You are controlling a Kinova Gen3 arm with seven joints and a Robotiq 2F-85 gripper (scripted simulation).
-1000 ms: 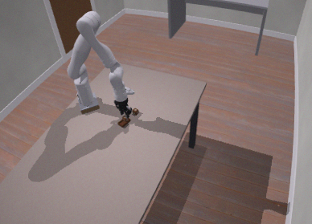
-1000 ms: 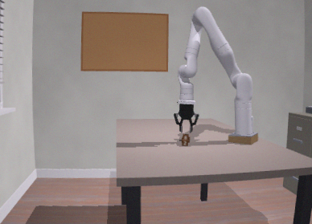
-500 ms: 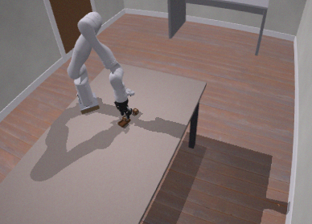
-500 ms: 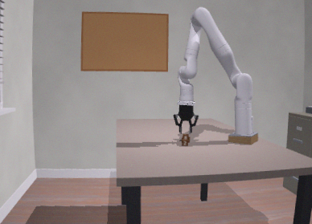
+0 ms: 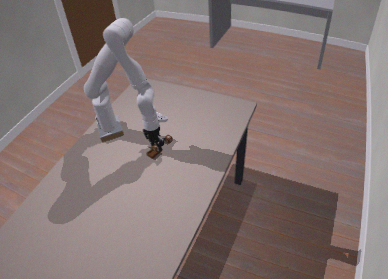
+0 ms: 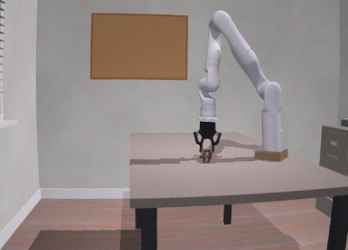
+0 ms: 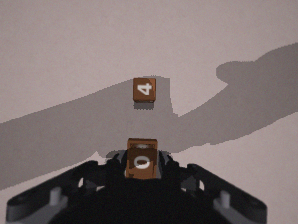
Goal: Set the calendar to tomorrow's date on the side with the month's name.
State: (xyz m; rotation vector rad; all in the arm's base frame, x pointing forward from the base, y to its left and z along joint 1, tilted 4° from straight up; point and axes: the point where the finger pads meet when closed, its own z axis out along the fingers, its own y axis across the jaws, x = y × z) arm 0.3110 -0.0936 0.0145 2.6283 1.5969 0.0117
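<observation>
Now: the brown number cube 2 cm below my hand. From my hand the other things lie so: brown calendar tray 3 cm below, 1 cm to the right, 1 cm behind; digit cube 8 cm to the left, 4 cm ahead, 3 cm below.
</observation>
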